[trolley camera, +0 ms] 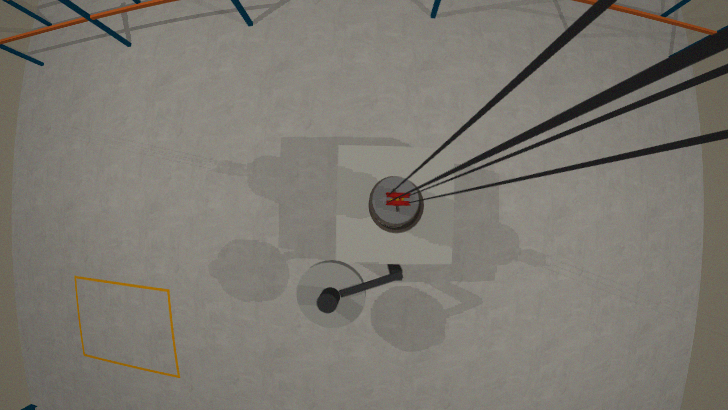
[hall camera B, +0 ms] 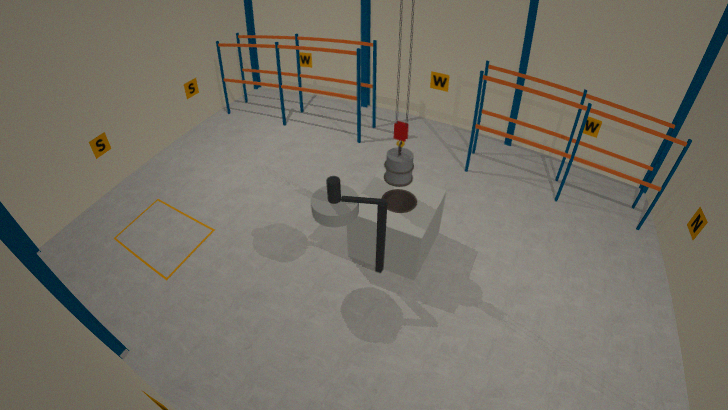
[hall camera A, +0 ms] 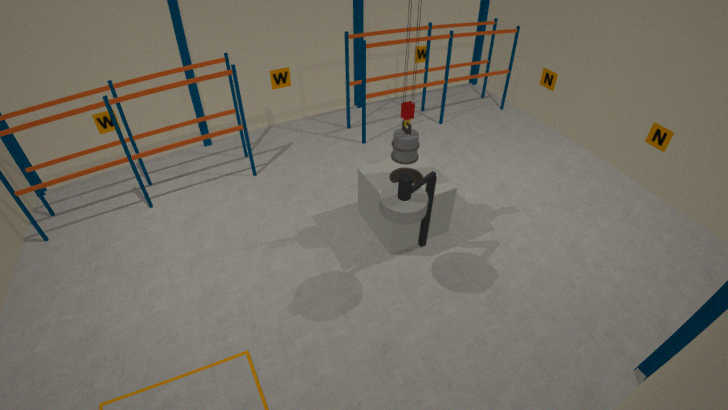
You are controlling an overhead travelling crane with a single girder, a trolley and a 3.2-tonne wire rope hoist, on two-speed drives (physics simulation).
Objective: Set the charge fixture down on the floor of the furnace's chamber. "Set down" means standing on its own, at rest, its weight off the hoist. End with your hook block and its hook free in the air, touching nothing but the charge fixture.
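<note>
The charge fixture [hall camera A: 405,146] [hall camera B: 398,168] [trolley camera: 384,216], a grey ribbed drum, hangs upright from my hook [hall camera A: 406,125] [hall camera B: 400,146] under the red hook block [hall camera A: 407,110] [hall camera B: 400,130] [trolley camera: 397,202]. My hook is shut on the fixture's top eye. The fixture is above the furnace [hall camera A: 370,196] [hall camera B: 384,244] [trolley camera: 354,247], a pale box. Its round dark opening [hall camera A: 397,175] [hall camera B: 399,202] shows below the fixture in both hall views, with a small gap between them. In the trolley view the fixture covers most of the opening. The chamber floor is hidden.
The round grey lid [hall camera A: 389,207] [hall camera B: 326,211] [trolley camera: 310,285] is swung aside on a black arm [hall camera A: 427,213] [hall camera B: 381,239] [trolley camera: 369,286] beside the furnace. Blue and orange racks [hall camera A: 363,117] [hall camera B: 359,117] stand along the west wall. A yellow outline [hall camera A: 175,377] [hall camera B: 189,254] [trolley camera: 122,283] marks the floor.
</note>
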